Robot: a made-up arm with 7 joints.
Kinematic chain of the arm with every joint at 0, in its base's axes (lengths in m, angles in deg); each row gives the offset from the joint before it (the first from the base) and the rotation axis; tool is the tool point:
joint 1: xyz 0 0 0 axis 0 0.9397 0.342
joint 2: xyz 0 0 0 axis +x
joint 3: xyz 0 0 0 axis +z
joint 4: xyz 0.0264 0 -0.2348 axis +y
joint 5: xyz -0.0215 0 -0.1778 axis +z
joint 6: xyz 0 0 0 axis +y
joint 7: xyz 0 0 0 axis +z
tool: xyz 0 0 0
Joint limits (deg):
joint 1: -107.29..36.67
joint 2: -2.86..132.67
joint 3: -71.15..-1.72
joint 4: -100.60..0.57
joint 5: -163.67..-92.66
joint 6: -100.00..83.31
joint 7: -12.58..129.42
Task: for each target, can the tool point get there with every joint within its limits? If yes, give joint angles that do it. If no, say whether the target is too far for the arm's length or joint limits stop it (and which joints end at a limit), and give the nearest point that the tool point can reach.
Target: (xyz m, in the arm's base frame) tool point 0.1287 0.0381 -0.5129
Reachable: no: too far | nearest point 0.1008 0.0299 -0.4018 | short by 0.115 m
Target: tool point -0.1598 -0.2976 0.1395
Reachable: no: joint limits stop it (at a limit: joint 1, joint 2, joint 4) | nearest point 0.1001 -0.2661 0.1052 | short by 0.264 m
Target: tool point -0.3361 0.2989 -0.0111
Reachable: no: too far | nearest point -0.1776 0.3493 -0.1285 | short by 0.204 m
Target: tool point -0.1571 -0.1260 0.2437
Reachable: no: joint limits stop it (at a limit: joint 2, joint 3, joint 4) | nearest point -0.1101 0.1306 0.2505 | short by 0.261 m
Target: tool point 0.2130 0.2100 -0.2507
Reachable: yes | joints -15.97 53.26 -40.02 -53.71 -99.53 57.77 94.38
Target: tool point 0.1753 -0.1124 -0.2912
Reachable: yes | joints -15.04 10.84 -55.78 -74.93 -149.42 30.83 63.91
